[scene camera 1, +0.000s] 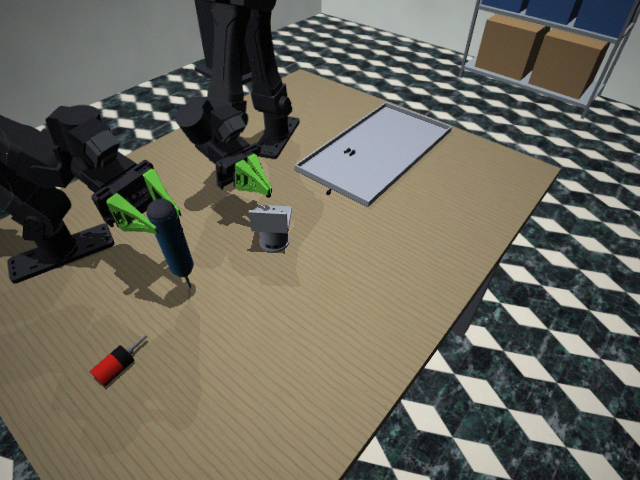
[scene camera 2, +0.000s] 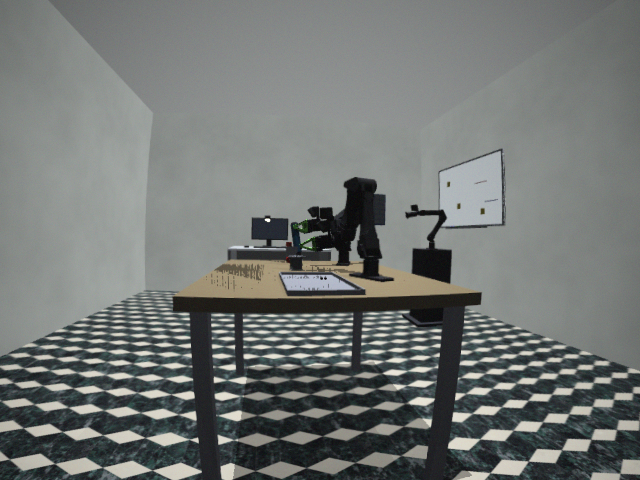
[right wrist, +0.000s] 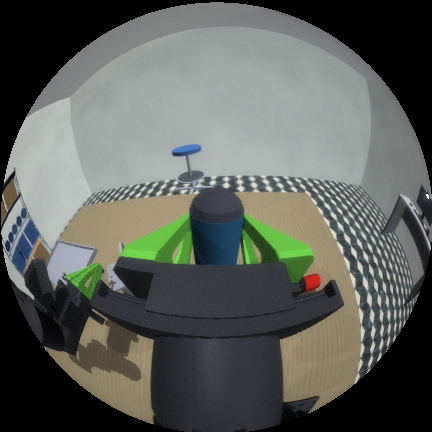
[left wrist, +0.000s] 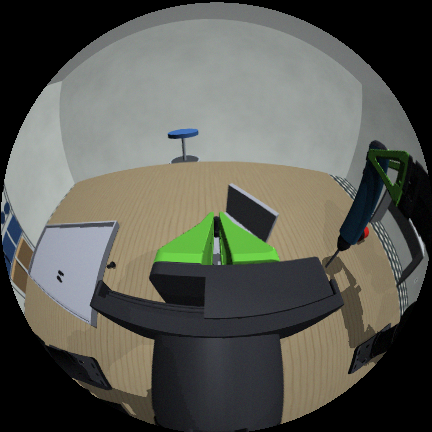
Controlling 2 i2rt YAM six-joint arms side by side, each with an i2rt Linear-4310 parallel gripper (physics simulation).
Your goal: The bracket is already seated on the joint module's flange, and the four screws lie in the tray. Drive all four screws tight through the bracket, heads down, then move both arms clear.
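Frame: origin at the left arm's base, x ahead, y left, z up, level; millimetres.
Seen in the pictures: left gripper, fingertip midpoint: (scene camera 1: 270, 191) (scene camera 2: 299, 246) (right wrist: 99, 264) (left wrist: 215, 217); right gripper, fingertip midpoint: (scene camera 1: 168, 221) (scene camera 2: 292, 227) (right wrist: 215, 217) (left wrist: 372, 157); left arm's base at its link origin: (scene camera 1: 277, 137) (scene camera 2: 370, 278); right arm's base at its link origin: (scene camera 1: 62, 253) (scene camera 2: 343, 264).
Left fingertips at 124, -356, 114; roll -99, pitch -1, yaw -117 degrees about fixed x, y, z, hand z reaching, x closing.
Observation:
Pixels of each thing's top centre, then the offset from my left fingertips to it, as dx, dy, dz. Level surfaces: height alone.
- joint module at its top centre: (scene camera 1: 272, 218) (scene camera 2: 296, 256) +8, -20, -50
- small dark screw at its top centre: (left wrist: 216, 218) -4, +2, +4
- tray at its top centre: (scene camera 1: 378, 144) (left wrist: 52, 254) (scene camera 2: 314, 279) (right wrist: 60, 262) +152, +377, -98
- blue screwdriver at its top centre: (right wrist: 197, 202) (scene camera 1: 157, 195) (left wrist: 386, 145) (scene camera 2: 297, 221) -91, -194, +125
- black tool at its top centre: (scene camera 1: 118, 351) (right wrist: 301, 282) -131, -349, -80
- table at its surface level: dz -114
The bracket (scene camera 1: 269, 222) (left wrist: 251, 214) sits on the joint module (scene camera 1: 273, 241), which stands upright on the table. My left gripper (scene camera 1: 268, 192) (left wrist: 215, 217) is above and beside the bracket, fingers together on a small dark screw (left wrist: 216, 227) at the tips. Two screws (scene camera 1: 349, 151) (left wrist: 60, 275) lie in the tray (scene camera 1: 392, 134) (left wrist: 75, 245). Another screw (scene camera 1: 328, 191) (left wrist: 111, 265) lies on the table by the tray's edge. My right gripper (scene camera 1: 166, 219) (right wrist: 215, 217) is shut on the blue screwdriver (scene camera 1: 174, 248) (left wrist: 361, 210), bit down above the table, left of the bracket in scene camera 1. The screw holes are mostly hidden.
A red and black tool (scene camera 1: 111, 365) (right wrist: 311, 282) with a thin shaft lies on the table (scene camera 1: 310, 361) at the lower left in scene camera 1. The tray has a low raised rim. The arms' base plates stand along the table's far left side. A shelf with boxes stands beyond the table.

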